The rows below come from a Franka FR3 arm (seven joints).
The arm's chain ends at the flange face. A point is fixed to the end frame.
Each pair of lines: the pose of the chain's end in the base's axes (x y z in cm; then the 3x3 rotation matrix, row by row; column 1 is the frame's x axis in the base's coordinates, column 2 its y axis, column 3 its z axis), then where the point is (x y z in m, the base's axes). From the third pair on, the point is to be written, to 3 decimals.
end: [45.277 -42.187 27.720], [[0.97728 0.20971 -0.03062], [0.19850 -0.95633 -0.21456], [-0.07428 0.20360 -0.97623]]
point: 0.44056 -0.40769 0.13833
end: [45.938 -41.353 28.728], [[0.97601 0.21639 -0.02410], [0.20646 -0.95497 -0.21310], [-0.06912 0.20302 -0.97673]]
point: 0.44774 -0.39920 0.14838
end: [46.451 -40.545 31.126], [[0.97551 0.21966 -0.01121], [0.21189 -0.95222 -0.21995], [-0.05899 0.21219 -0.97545]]
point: 0.454 -0.392 0.172
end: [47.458 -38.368 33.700], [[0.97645 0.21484 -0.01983], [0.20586 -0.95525 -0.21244], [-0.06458 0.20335 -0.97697]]
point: 0.464 -0.369 0.198
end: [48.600 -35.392 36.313], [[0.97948 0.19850 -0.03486], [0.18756 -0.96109 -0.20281], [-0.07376 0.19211 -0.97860]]
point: 0.474 -0.338 0.224
